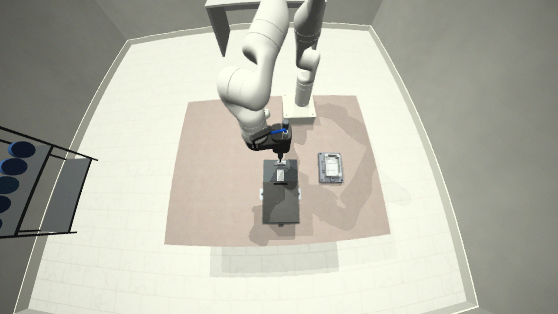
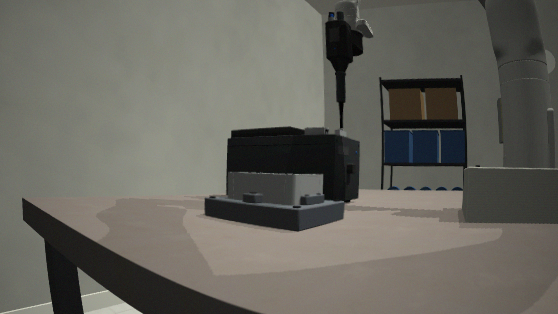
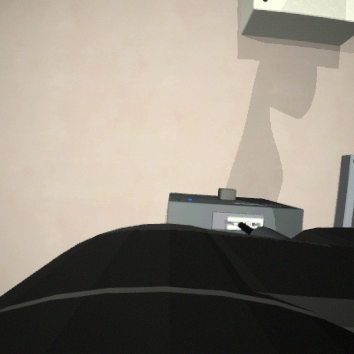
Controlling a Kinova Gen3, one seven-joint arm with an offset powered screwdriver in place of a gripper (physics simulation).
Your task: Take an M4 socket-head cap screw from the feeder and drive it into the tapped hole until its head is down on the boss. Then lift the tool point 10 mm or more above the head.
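Note:
My screwdriver (image 1: 280, 159) (image 2: 341, 128) (image 3: 242, 226) points straight down. Its thin bit ends at the small light block (image 2: 341, 133) on top of the feeder's end. The feeder (image 1: 281, 205) (image 2: 280, 160) (image 3: 192, 212) is a dark box with a light plate on top. The bit tip is at or very close to the pick-up spot. Whether a screw sits on the bit is too small to tell. The workpiece, a grey base (image 1: 323, 178) (image 2: 250, 212) (image 3: 345, 200) with a light raised housing (image 1: 332, 166) (image 2: 265, 187), lies apart from the feeder. The tapped hole cannot be made out.
The arm's base block (image 1: 299, 120) (image 2: 510, 195) (image 3: 295, 30) stands behind the feeder and workpiece. The arm (image 1: 245, 87) reaches over the pinkish table top (image 1: 215, 200) (image 2: 400, 255) (image 3: 100, 125). A rack (image 1: 65, 195) (image 2: 381, 125) with bins stands away from the table.

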